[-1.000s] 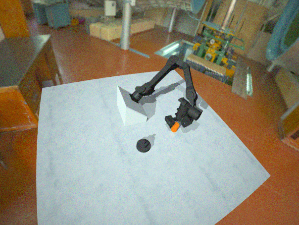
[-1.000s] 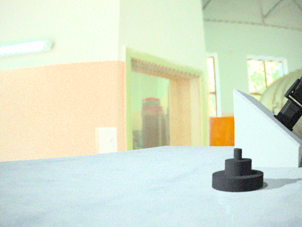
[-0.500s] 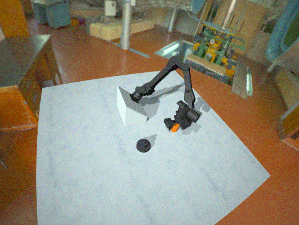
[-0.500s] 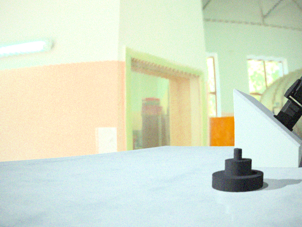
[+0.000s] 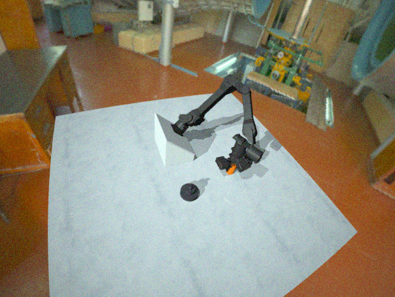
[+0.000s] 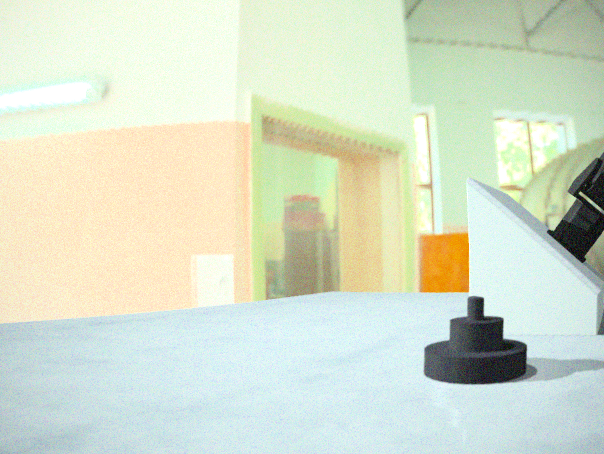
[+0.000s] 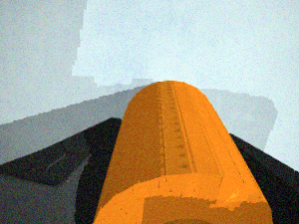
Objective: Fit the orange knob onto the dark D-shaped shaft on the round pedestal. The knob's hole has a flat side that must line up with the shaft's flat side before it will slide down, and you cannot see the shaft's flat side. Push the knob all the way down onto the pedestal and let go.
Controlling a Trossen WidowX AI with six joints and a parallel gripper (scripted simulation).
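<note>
My gripper tip is 25 cm to the left of the dark round pedestal, 6 cm short of it and 2 cm below it. From my gripper tip the other things lie so: orange knob (2 cm above).
</note>
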